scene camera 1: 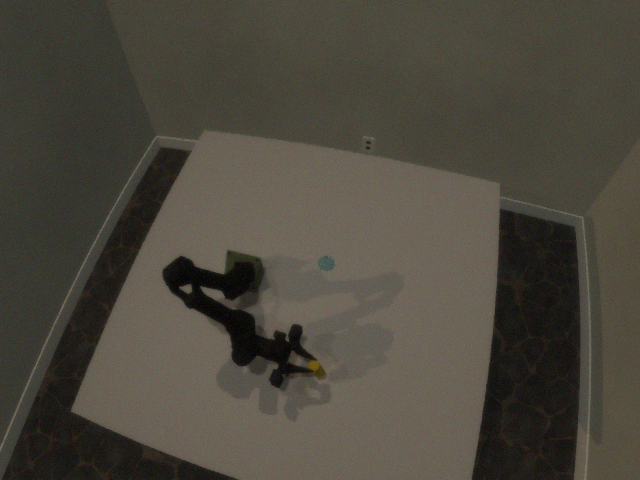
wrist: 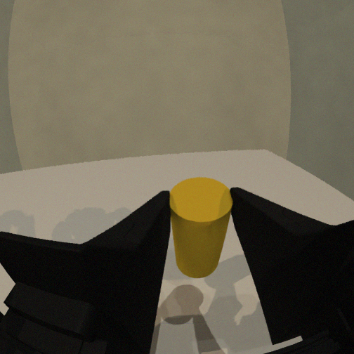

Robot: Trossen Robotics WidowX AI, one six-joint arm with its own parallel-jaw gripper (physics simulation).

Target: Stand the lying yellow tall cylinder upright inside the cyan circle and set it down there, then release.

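Where they show: gripper, fingertip midpoint: [scene camera 1: 314, 365]; arm's base, origin of the base link: [scene camera 1: 244, 271].
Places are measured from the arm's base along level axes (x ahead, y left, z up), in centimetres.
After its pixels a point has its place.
Observation:
The yellow tall cylinder [scene camera 1: 313, 365] {z 6.7, x 26.6, y -30.9 cm} [wrist: 198, 245] is held between the fingertips of my black gripper [scene camera 1: 314, 363] {z 6.5, x 27.0, y -31.0 cm} [wrist: 199, 197], which is shut on it near its upper end. The cylinder looks about upright, with its round top face showing in both views. In the wrist view its lower end seems to hang above the table, apart from the shadows below it. The cyan circle [scene camera 1: 326, 263] {z -5.5, x 26.1, y 8.7 cm} lies flat on the table, well away from the gripper and toward the back wall in the scene view. The circle does not show in the wrist view.
The white table top [scene camera 1: 403, 222] {z -5.7, x 52.2, y 28.1 cm} [wrist: 125, 172] carries the arm's green base plate [scene camera 1: 242, 256] {z 3.5, x -0.7, y 3.6 cm}, left of the cyan circle. The black arm bends out to the left, then toward the front. Shadows of the arm fall across the table. A wall stands behind the table's back edge.

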